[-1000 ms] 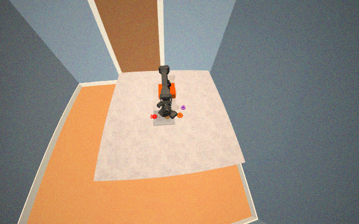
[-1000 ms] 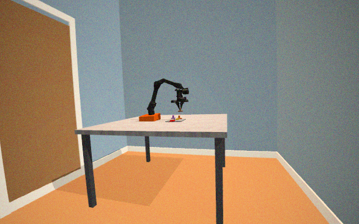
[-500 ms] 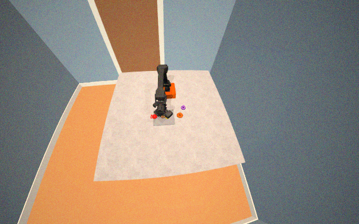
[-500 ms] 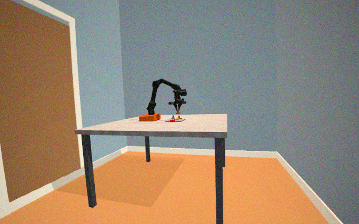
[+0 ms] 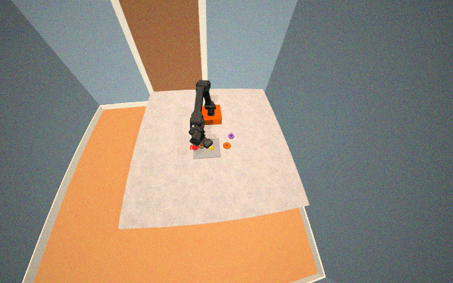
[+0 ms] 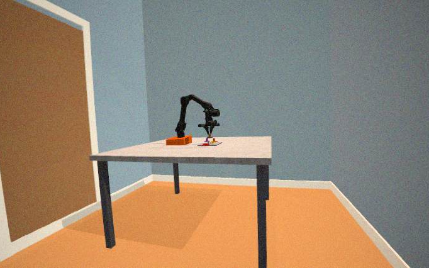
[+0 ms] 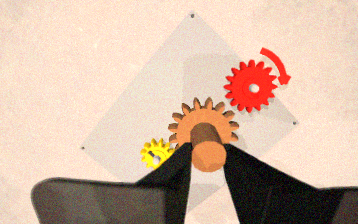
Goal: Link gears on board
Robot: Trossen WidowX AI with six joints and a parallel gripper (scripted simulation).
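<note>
The red gear is 1 cm behind my gripper tip, 6 cm to the right of it and 8 cm below it. From my gripper tip the other things lie so: yellow gear 1 cm behind, 7 cm to the left, 8 cm below; then red arrow 1 cm behind, 9 cm to the right, 8 cm below; then brown gear 1 cm below.
</note>
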